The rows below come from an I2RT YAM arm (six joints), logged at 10 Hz.
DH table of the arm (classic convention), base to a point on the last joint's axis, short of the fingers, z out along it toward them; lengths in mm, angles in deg. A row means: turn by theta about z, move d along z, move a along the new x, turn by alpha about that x. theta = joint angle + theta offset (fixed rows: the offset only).
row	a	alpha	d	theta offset
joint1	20	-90	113.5	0
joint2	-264	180	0	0
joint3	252.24	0	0	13.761
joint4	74	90	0	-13.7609
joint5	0	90	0	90
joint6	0	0	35.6	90
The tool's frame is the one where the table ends.
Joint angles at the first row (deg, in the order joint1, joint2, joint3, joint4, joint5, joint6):
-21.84 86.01 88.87 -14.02 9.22 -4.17
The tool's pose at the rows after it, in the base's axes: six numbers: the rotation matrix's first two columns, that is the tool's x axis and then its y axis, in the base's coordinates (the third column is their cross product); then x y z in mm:
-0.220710 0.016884 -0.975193 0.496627 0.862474 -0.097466 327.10 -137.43 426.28
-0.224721 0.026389 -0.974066 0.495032 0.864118 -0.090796 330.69 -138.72 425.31
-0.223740 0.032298 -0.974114 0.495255 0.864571 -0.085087 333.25 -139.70 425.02
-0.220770 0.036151 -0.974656 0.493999 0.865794 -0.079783 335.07 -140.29 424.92
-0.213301 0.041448 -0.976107 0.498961 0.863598 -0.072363 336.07 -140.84 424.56
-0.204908 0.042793 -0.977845 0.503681 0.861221 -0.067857 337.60 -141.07 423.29
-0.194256 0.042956 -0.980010 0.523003 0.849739 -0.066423 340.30 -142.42 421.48
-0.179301 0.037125 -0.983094 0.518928 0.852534 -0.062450 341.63 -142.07 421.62
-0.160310 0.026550 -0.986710 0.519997 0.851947 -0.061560 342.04 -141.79 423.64
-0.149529 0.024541 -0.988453 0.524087 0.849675 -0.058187 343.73 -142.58 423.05
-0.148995 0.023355 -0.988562 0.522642 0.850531 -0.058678 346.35 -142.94 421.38
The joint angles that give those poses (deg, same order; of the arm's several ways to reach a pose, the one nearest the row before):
-21.89 86.92 89.54 -14.23 9.00 -3.87
-21.88 87.77 90.34 -14.67 8.83 -3.44
-21.88 88.37 90.90 -14.77 8.77 -3.10
-21.88 88.77 91.25 -14.69 8.61 -2.82
-21.88 88.94 91.23 -14.26 8.82 -2.38
-21.79 89.12 90.93 -13.38 9.13 -2.11
-21.71 89.58 90.70 -12.11 10.44 -1.86
-21.60 89.65 90.40 -10.82 10.19 -1.83
-21.53 89.60 90.26 -9.45 10.28 -1.99
-21.53 89.88 90.13 -8.43 10.50 -1.87
-21.43 90.34 90.17 -7.96 10.51 -1.91

